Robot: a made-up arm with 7 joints.
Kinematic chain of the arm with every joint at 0, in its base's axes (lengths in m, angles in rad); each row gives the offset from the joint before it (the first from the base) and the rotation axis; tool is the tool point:
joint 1: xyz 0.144 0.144 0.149 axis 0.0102 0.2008 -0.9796
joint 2: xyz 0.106 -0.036 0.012 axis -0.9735 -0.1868 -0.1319
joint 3: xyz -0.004 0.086 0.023 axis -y
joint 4: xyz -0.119 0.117 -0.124 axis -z
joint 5: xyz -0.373 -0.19 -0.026 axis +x
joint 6: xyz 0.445 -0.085 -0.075 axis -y
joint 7: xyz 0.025 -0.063 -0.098 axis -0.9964 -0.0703 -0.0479
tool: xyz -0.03 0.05 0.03
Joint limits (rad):
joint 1: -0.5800..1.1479
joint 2: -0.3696..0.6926
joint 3: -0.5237..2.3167
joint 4: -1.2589..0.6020
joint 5: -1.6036..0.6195
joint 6: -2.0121..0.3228
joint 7: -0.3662..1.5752
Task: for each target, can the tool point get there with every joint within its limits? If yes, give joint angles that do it. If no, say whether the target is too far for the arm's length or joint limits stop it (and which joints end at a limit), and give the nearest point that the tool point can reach.
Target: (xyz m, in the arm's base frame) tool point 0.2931 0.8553 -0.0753
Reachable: no: joint limits stop it (at a limit: joint 1, joint 2, joint 4, joint 6, joint 7) | nearest point 0.2890 0.6086 0.0102 | short by 0.261 m
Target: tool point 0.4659 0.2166 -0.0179
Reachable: yes | joints -0.2454 -0.2066 -0.0836 -0.9525 -0.9298 -0.2659 1.2846
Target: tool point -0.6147 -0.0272 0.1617
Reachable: no: joint limits stop it (at a limit: joint 1, joint 2, joint 4, joint 7) | nearest point -0.2435 0.0375 0.0693 | short by 0.388 m
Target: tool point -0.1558 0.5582 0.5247
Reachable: no: joint limits stop it (at a limit: joint 1, joint 3, joint 4, joint 6, joint 7) | nearest point -0.0096 0.4693 0.4299 | short by 0.196 m
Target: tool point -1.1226 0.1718 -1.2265
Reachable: no: too far | nearest point -0.1482 0.0718 -0.1769 | short by 1.436 m
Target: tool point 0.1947 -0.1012 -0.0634
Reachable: yes | joints 0.8280 0.1868 0.2700 -0.5241 -0.1260 -0.4916 -0.1112
